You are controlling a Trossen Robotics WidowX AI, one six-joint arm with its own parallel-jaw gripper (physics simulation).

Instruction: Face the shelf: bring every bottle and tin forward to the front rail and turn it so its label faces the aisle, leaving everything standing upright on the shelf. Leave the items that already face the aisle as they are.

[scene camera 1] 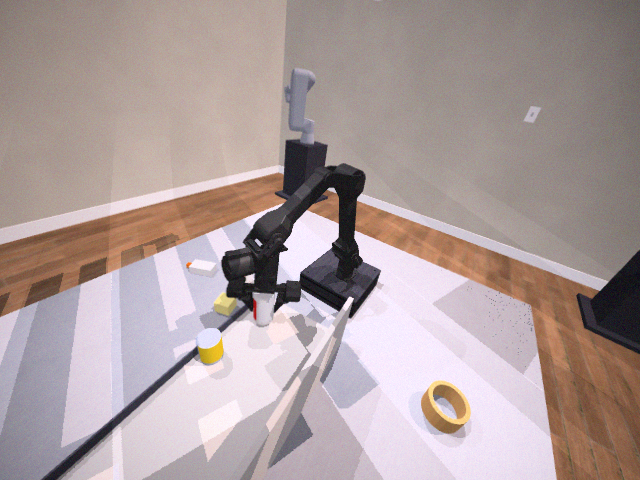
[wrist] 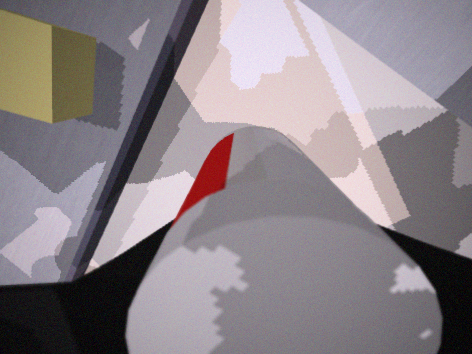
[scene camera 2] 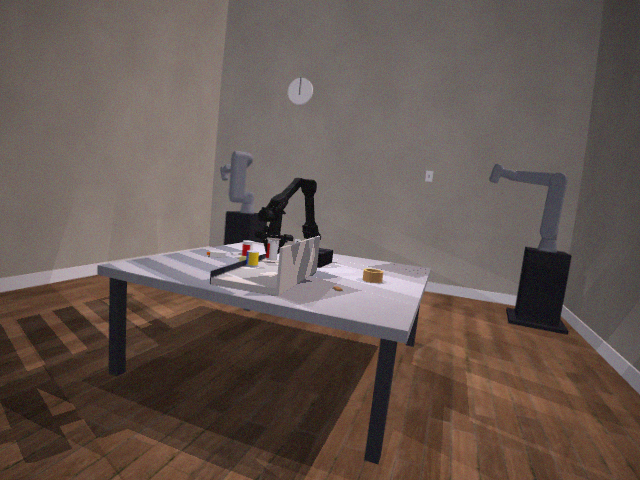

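Where they show: gripper, fingertip midpoint: (scene camera 1: 263, 311) (scene camera 2: 272, 253); arm's base, link origin: (scene camera 1: 344, 273).
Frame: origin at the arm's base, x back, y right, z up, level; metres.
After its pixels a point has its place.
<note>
My gripper (scene camera 1: 264, 294) (scene camera 2: 277, 239) (wrist: 256, 217) @(x -0.312, y 0.065, z -0.001 m) is shut on a white bottle (scene camera 1: 264, 311) @(x -0.323, y 0.048, z 0.020 m) (scene camera 2: 273, 250) @(x -0.325, y 0.051, z 0.017 m) (wrist: 280, 285) @(x -0.292, y 0.083, z 0.065 m) with a red label. The bottle is upright between rail and back panel; its red patch is on the side towards the dark front rail (scene camera 1: 139, 395) @(x -0.621, y 0.080, z -0.022 m) (scene camera 2: 227, 269) @(x -0.650, y 0.072, z -0.038 m) (wrist: 134, 131) @(x -0.326, y 0.133, z -0.023 m). I cannot tell whether its base touches the shelf (scene camera 1: 170, 434) @(x -0.610, y -0.017, z -0.048 m). A yellow-labelled tin (scene camera 1: 210, 350) @(x -0.479, y 0.050, z 0.011 m) (scene camera 2: 252, 258) @(x -0.490, y 0.059, z -0.006 m) stands upright by the rail. In scene camera 2, another white tin (scene camera 2: 247, 250) @(x -0.248, y 0.260, z -0.021 m) with a red label stands beyond it; it is not clearly visible in scene camera 1.
A pale back panel (scene camera 1: 297, 395) @(x -0.436, y -0.177, z 0.073 m) (scene camera 2: 297, 264) @(x -0.530, y -0.195, z 0.014 m) rises behind the shelf. Beyond the rail are a yellow block (scene camera 1: 225, 304) @(x -0.356, y 0.186, z -0.036 m) (wrist: 27, 67) @(x -0.340, y 0.193, z -0.036 m) and a white item (scene camera 1: 203, 267) @(x -0.311, y 0.395, z -0.046 m) with an orange tip. Behind the panel lie an orange ring (scene camera 1: 433, 414) @(x -0.213, y -0.405, z -0.041 m) (scene camera 2: 372, 277) @(x -0.215, y -0.434, z -0.049 m) and a small brown piece (scene camera 2: 337, 288) @(x -0.480, y -0.365, z -0.066 m).
</note>
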